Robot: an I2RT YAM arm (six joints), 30 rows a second.
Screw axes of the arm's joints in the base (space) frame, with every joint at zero. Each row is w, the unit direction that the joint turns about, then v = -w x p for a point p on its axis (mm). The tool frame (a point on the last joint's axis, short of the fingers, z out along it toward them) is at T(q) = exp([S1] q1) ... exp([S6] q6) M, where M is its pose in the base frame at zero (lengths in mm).
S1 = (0, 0, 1, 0, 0, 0)
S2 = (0, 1, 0, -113.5, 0, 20)
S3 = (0, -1, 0, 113.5, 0, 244)
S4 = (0, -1, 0, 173.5, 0, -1)
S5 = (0, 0, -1, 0, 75, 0)
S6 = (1, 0, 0, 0, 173.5, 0)
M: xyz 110.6 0 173.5 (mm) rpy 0 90 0 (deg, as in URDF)
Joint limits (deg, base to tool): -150..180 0..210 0..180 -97..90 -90..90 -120..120
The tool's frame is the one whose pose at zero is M.
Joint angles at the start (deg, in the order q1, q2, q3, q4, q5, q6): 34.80, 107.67, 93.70, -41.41, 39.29, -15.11
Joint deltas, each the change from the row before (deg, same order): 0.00, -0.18, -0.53, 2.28, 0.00, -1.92; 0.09, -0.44, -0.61, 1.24, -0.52, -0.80; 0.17, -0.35, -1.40, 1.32, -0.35, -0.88; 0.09, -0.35, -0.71, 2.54, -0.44, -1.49; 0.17, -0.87, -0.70, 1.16, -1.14, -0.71; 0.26, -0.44, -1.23, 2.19, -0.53, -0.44; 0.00, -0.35, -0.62, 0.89, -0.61, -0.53; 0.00, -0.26, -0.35, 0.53, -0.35, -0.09; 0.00, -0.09, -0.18, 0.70, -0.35, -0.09; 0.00, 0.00, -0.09, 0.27, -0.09, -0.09; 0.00, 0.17, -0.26, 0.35, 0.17, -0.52; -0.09, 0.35, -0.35, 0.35, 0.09, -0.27
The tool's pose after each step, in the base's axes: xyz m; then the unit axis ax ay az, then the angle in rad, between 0 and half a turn. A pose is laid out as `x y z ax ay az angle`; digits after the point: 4 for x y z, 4 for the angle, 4 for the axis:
0.3512 0.2166 0.2813 -0.3149 0.9047 -0.2870 2.4454
0.3505 0.2172 0.2821 -0.3205 0.9039 -0.2832 2.4320
0.3488 0.2177 0.2781 -0.3292 0.9012 -0.2821 2.4313
0.3495 0.2193 0.2793 -0.3366 0.8991 -0.2798 2.4030
0.3471 0.2198 0.2824 -0.3441 0.8992 -0.2703 2.3840
0.3459 0.2215 0.2810 -0.3478 0.8994 -0.2648 2.3621
0.3452 0.2214 0.2808 -0.3526 0.8987 -0.2607 2.3543
0.3447 0.2212 0.2812 -0.3536 0.8993 -0.2575 2.3475
0.3449 0.2217 0.2815 -0.3541 0.9000 -0.2542 2.3378
0.3451 0.2218 0.2813 -0.3546 0.9000 -0.2535 2.3353
0.3455 0.2220 0.2792 -0.3580 0.8977 -0.2569 2.3389
0.3466 0.2220 0.2753 -0.3599 0.8963 -0.2592 2.3463

